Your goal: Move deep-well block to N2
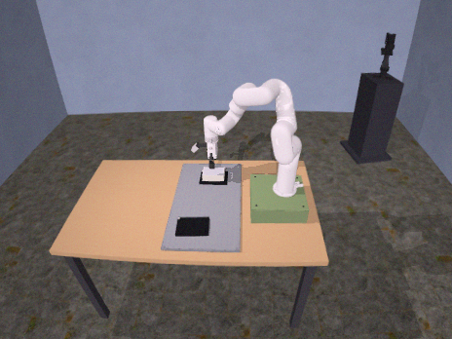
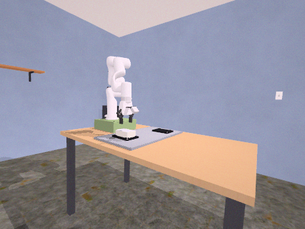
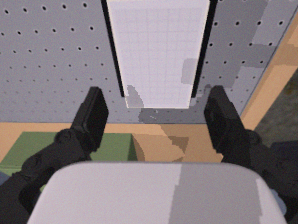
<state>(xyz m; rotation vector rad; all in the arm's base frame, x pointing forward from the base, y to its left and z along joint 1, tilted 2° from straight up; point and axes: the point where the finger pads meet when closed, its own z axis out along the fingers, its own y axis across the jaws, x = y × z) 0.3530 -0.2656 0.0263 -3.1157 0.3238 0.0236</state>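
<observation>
The white deep-well block lies 80 mm below my hand.
</observation>
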